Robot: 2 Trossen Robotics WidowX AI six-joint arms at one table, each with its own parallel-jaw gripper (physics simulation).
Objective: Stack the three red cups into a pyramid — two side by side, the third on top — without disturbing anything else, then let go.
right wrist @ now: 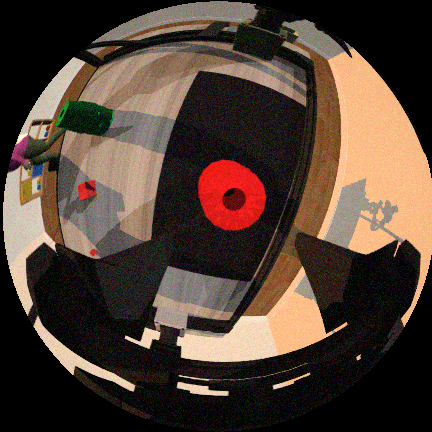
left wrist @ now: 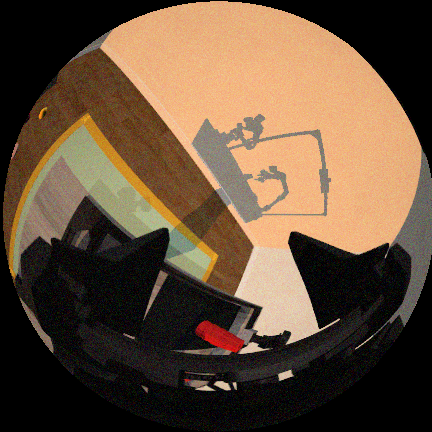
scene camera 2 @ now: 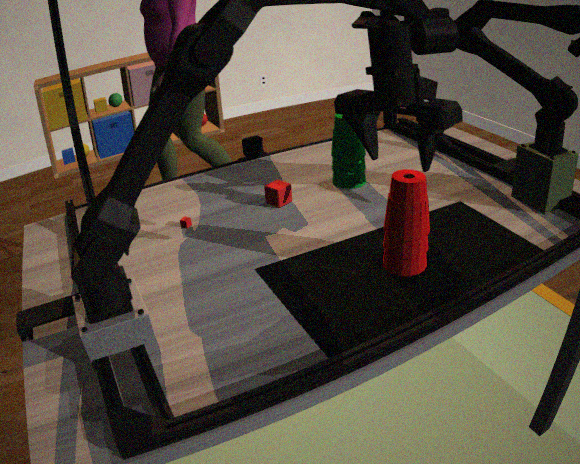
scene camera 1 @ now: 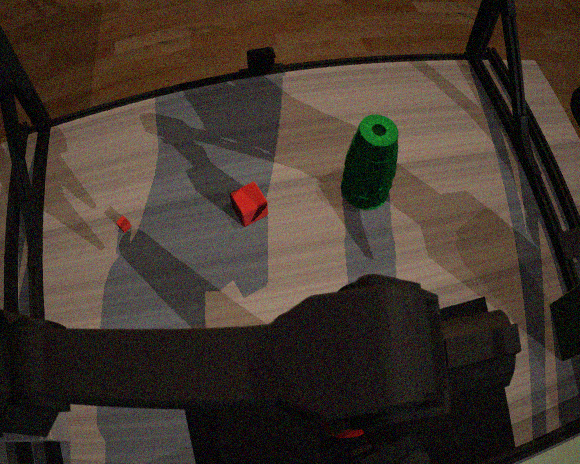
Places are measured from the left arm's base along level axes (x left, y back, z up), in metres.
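Pixels of known places: left gripper, fingertip midpoint: (left wrist: 231, 236); right gripper, fingertip midpoint: (right wrist: 236, 240) (left wrist: 248, 346) (scene camera 2: 399, 165); left arm's base, origin of the base link: (scene camera 2: 548, 149); right arm's base, origin of the base link: (right wrist: 169, 329) (left wrist: 251, 337) (scene camera 2: 107, 304).
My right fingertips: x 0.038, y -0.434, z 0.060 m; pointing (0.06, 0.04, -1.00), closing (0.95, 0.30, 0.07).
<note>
For each thing: its middle in the pictures, then the offset to it from my right fingertips. "pt": a spot on its surface instead. Level surfaces: height alone.
- black mat, its level: dz -0.178 m
- green cup stack, body centre: (scene camera 1: 374, 151) (scene camera 2: 348, 136) (right wrist: 75, 115) dz -0.070, dx -0.329, dy +0.110 m
- red block, body centre: (scene camera 1: 249, 204) (scene camera 2: 278, 193) (right wrist: 86, 189) dz -0.158, dx -0.322, dy -0.061 m
- small red cube, body centre: (scene camera 1: 123, 224) (scene camera 2: 185, 222) (right wrist: 92, 251) dz -0.170, dx -0.328, dy -0.257 m
- black box, surface spot: (scene camera 1: 261, 60) (scene camera 2: 253, 142) pt dz -0.133, dx -0.585, dy -0.012 m
The red cups (scene camera 2: 406, 225) (left wrist: 220, 336) (right wrist: 220, 175) are nested in one upright stack on the black mat (scene camera 2: 320, 300) (right wrist: 200, 110). The seams do not let me tell the single cups apart. In scene camera 1 the arm hides most of this stack. My right gripper (scene camera 2: 399, 163) (right wrist: 236, 240) is open and empty, pointing down, with its fingertips a little above the stack's top. My left gripper (left wrist: 231, 236) is open and empty, held away from the cups; the red stack shows small and low in its wrist view.
A green cup stack (scene camera 1: 370, 165) (scene camera 2: 348, 157) (right wrist: 87, 117) stands beyond the mat. A red block (scene camera 1: 247, 200) (scene camera 2: 278, 193) (right wrist: 86, 190) and a small red cube (scene camera 1: 124, 223) (scene camera 2: 185, 222) (right wrist: 93, 252) lie on the wooden table. A black box (scene camera 1: 261, 60) (scene camera 2: 252, 146) is at the far edge.
</note>
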